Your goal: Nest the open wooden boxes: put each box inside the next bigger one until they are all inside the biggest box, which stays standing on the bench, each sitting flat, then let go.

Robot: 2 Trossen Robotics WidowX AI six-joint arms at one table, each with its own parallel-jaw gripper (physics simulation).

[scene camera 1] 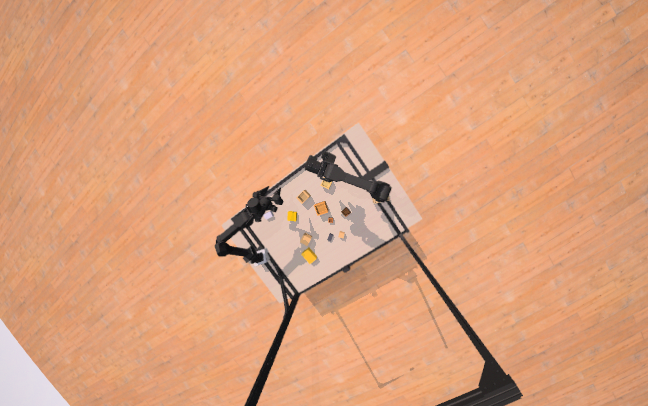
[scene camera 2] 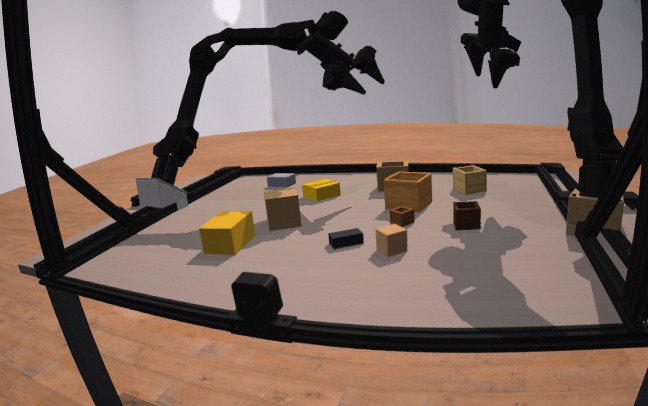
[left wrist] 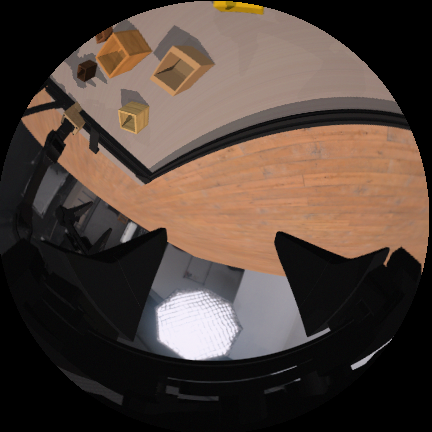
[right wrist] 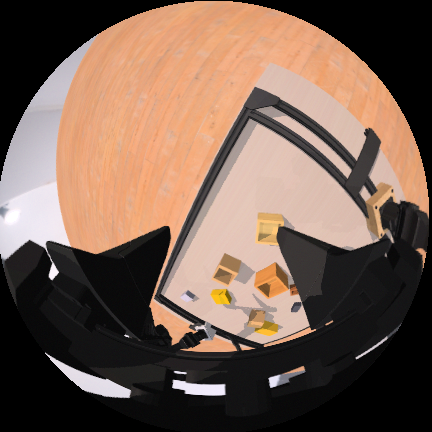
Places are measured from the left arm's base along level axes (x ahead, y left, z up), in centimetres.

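Pixels of known places: left gripper, fingertip midpoint: (scene camera 1: 274,186) (scene camera 2: 374,88) (left wrist: 222,235); right gripper, fingertip midpoint: (scene camera 2: 486,81) (left wrist: 100,214) (right wrist: 225,232); left arm's base, link origin: (scene camera 1: 259,257) (scene camera 2: 161,184) (right wrist: 202,333); right arm's base, link origin: (scene camera 2: 597,195) (left wrist: 68,124) (right wrist: 387,212).
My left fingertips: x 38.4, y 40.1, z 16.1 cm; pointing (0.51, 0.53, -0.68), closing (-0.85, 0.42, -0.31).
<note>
For each thing: its top centre in the pictures, then the offset to it from my left fingertips.
- large orange-brown box, top centre: (scene camera 2: 408,176) (left wrist: 109,55) (right wrist: 271,288) (scene camera 1: 320,209) dz -16.6, dx +16.5, dy -23.9 cm
- tan box, top centre: (left wrist: 171,71) (scene camera 2: 392,164) (right wrist: 223,276) (scene camera 1: 302,197) dz -16.9, dx +8.5, dy -12.4 cm
- pale yellow box, top centre: (scene camera 2: 469,169) (right wrist: 268,232) (left wrist: 126,121) dz -17.7, dx +26.2, dy -9.9 cm
- dark brown box, top centre: (scene camera 2: 466,205) (scene camera 1: 346,212) dz -18.8, dx +30.6, dy -32.5 cm
- small reddish-brown box, top centre: (scene camera 2: 401,209) (right wrist: 294,291) dz -19.9, dx +18.9, dy -33.9 cm
- tall tan block, top centre: (scene camera 2: 280,193) (right wrist: 254,324) (scene camera 1: 305,240) dz -16.6, dx -1.9, dy -40.0 cm
- tan cube, top centre: (scene camera 2: 391,229) dz -18.9, dx +21.9, dy -45.9 cm
- dark block, top centre: (scene camera 2: 345,233) (right wrist: 295,308) dz -20.6, dx +13.8, dy -45.1 cm
- big yellow block, top centre: (scene camera 2: 225,219) (right wrist: 265,331) (scene camera 1: 308,256) dz -17.8, dx -4.8, dy -51.9 cm
- flatter yellow block, top centre: (scene camera 2: 320,183) (right wrist: 219,299) (scene camera 1: 291,216) dz -19.6, dx -4.7, dy -21.8 cm
- lilac block, top centre: (scene camera 2: 280,175) (right wrist: 185,297) dz -19.9, dx -20.5, dy -14.9 cm
Five open wooden boxes stand apart: the large orange-brown box (scene camera 1: 321,208) (scene camera 2: 406,199) (left wrist: 136,47) (right wrist: 283,281), a tan box (scene camera 2: 383,177) (left wrist: 197,66) (right wrist: 231,262) partly behind it in scene camera 2, a pale yellow box (scene camera 2: 468,184) (left wrist: 141,115) (right wrist: 270,217), a dark brown box (scene camera 1: 346,211) (scene camera 2: 466,220) (left wrist: 90,70), and a small reddish-brown box (scene camera 2: 401,218) (left wrist: 104,35) beside the large one. My left gripper (scene camera 1: 279,198) (scene camera 2: 374,88) (left wrist: 222,235) is open and empty, high above the bench. My right gripper (scene camera 2: 487,81) (right wrist: 225,232) is open and empty, also high.
A tall tan block (scene camera 2: 283,212), a tan cube (scene camera 2: 391,241), a dark block (scene camera 2: 346,239), a big yellow block (scene camera 1: 309,256) (scene camera 2: 225,236), a flatter yellow block (scene camera 1: 292,216) (scene camera 2: 321,190) and a lilac block (scene camera 2: 281,180) stand around the boxes. A black frame (scene camera 2: 400,336) borders the bench.
</note>
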